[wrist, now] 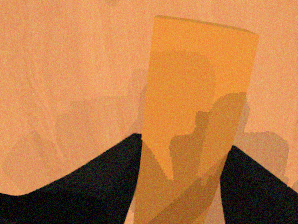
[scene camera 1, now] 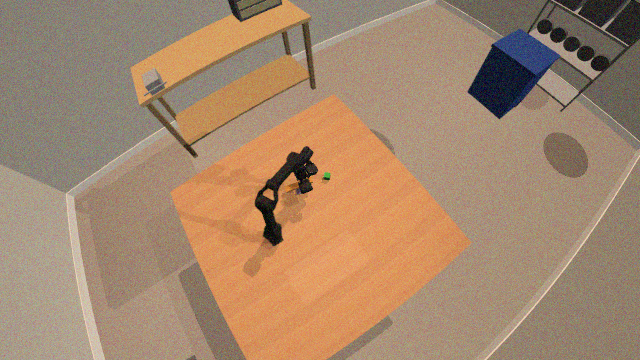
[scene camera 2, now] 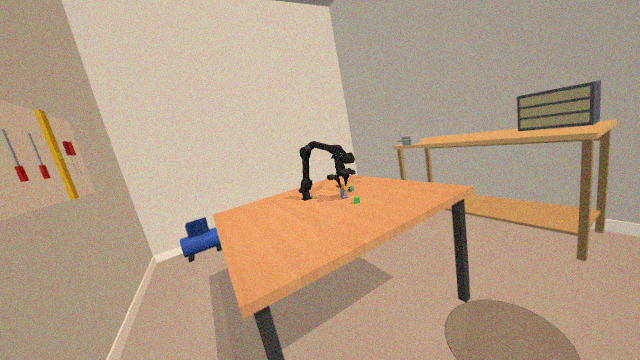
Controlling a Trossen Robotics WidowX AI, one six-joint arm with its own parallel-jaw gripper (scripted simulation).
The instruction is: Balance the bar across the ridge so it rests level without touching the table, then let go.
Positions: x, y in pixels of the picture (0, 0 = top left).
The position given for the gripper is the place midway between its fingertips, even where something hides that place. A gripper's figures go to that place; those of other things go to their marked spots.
The gripper [wrist: 183, 149]: 10 cm from the lens. An orange bar [wrist: 199, 72]: 8 cm from the lens.
